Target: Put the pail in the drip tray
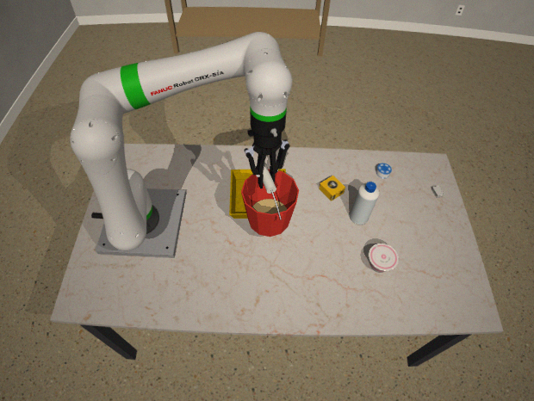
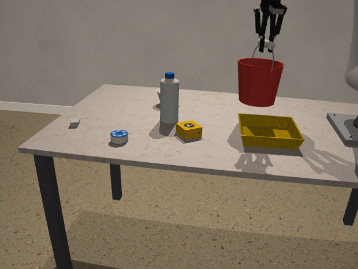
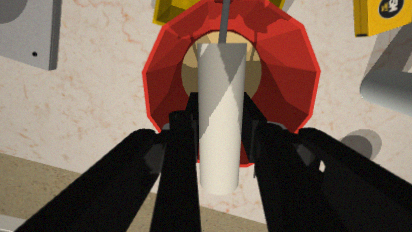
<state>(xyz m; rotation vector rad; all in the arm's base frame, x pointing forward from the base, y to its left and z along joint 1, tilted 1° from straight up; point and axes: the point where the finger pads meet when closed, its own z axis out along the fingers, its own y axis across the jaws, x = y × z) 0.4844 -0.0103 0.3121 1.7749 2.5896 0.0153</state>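
My gripper is now 10 mm short of the red pail and 100 mm above it. Also, from my hand: white bottle (370 mm ahead, 100 mm to the left, 240 mm below); drip tray (30 mm behind, 160 mm to the left, 320 mm below); pink-rimmed round dish (430 mm ahead, 120 mm to the right, 290 mm below).
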